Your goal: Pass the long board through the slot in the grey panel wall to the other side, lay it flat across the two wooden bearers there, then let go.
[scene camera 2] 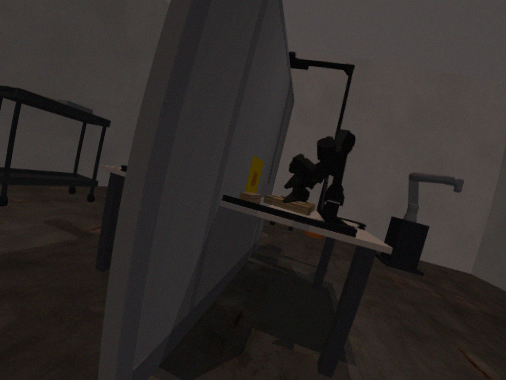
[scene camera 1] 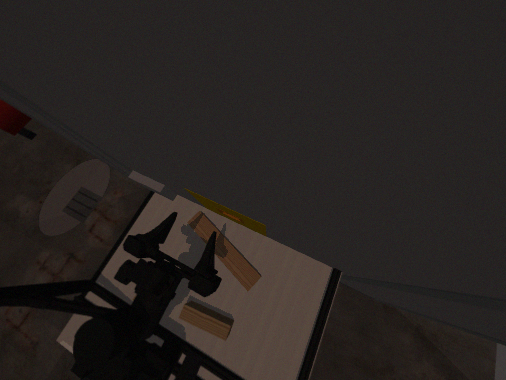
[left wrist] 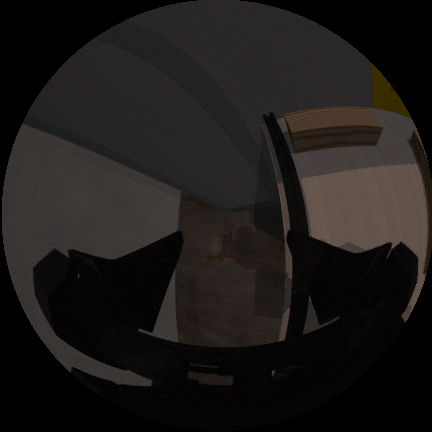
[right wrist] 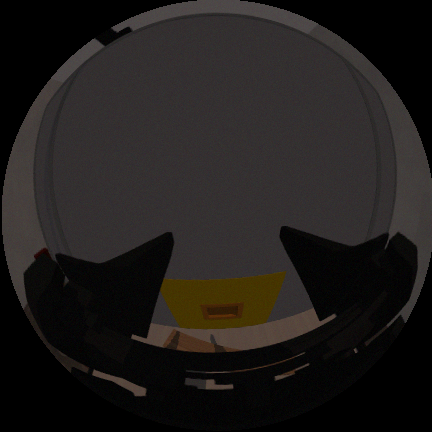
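Note:
In scene camera 1, a long wooden piece lies slanted near the grey panel wall and a shorter wooden block lies farther from it. In scene camera 2, a block lies close to the wall and another long wooden piece points away from it. I cannot tell which long piece is the board. The slot is in a yellow plate. My left gripper is open, low near the table's side rail. My right gripper is open above the slanted piece, facing the wall.
A black rail runs along a side of each table. A black camera stand rises behind the left arm. A dark cart stands beyond the wall in scene camera 2. A grey arm stands on a dark pedestal at the right.

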